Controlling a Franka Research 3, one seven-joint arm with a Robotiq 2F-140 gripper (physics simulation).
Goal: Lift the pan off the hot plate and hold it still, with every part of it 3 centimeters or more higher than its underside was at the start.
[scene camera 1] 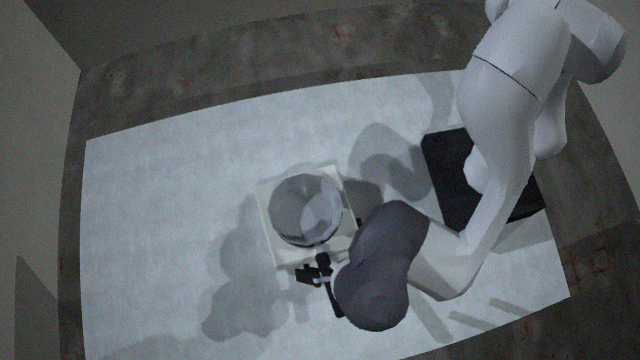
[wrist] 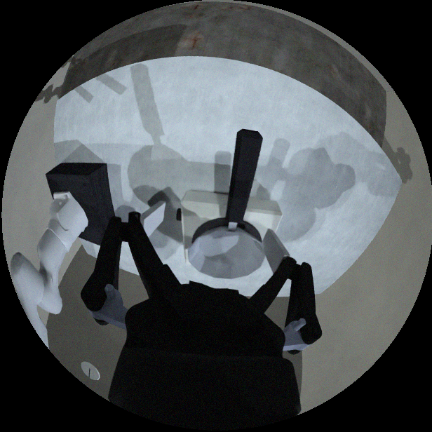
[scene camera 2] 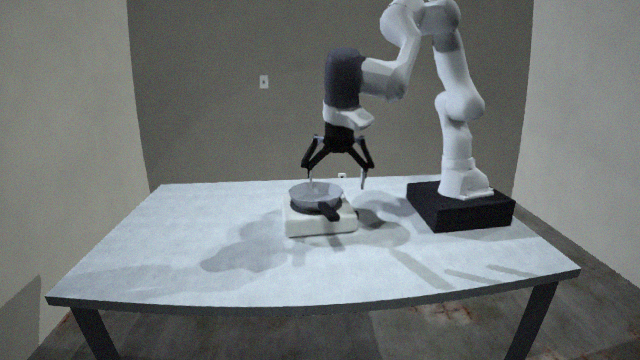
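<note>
The grey pan (scene camera 1: 306, 209) (scene camera 2: 310, 201) (wrist: 225, 255) sits upright on the cream hot plate (scene camera 1: 290, 256) (scene camera 2: 320, 226) (wrist: 202, 206). Its black handle (scene camera 1: 334, 297) (scene camera 2: 328, 211) (wrist: 245, 172) sticks out toward the table's front edge. My gripper (scene camera 2: 336, 184) (wrist: 215, 224) is open and empty, pointing down. Its fingers stand wide apart. In scene camera 2 the left fingertip overlaps the pan's bowl and the other hangs to the right of it. In the wrist view the handle lies ahead, in line with the gap. In scene camera 1 the arm hides one finger and part of the handle.
The arm's black base block (scene camera 1: 450, 175) (scene camera 2: 472, 220) (wrist: 95, 200) stands on the table to the right of the hot plate. The hot plate's dark knob (scene camera 1: 359, 222) (wrist: 179, 214) is on its side facing the base. The table's front edge (scene camera 2: 310, 306) is beyond the handle.
</note>
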